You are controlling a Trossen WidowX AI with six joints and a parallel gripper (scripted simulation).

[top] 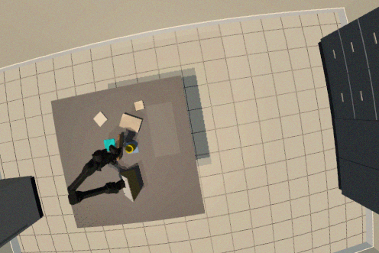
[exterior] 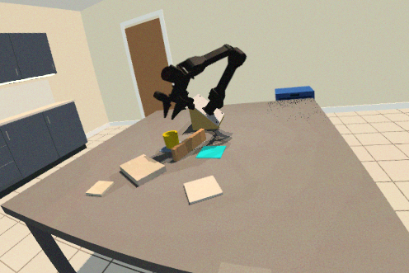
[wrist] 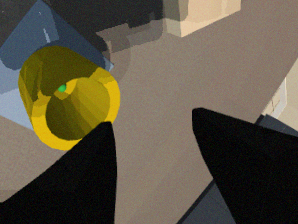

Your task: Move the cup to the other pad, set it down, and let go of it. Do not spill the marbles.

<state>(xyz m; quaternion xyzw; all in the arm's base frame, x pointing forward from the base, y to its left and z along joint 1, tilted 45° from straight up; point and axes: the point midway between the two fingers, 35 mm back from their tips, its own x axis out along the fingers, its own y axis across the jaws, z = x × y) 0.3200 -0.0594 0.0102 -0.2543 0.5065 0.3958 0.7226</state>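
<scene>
Now: the yellow cup 12 cm below my gripper tip, 3 cm to the right of it and 3 cm behind it. Also, from my gripper tip: wooden bar (13 cm below, 8 cm to the left, 1 cm behind); cyan pad (19 cm to the left, 16 cm below, 1 cm ahead).
</scene>
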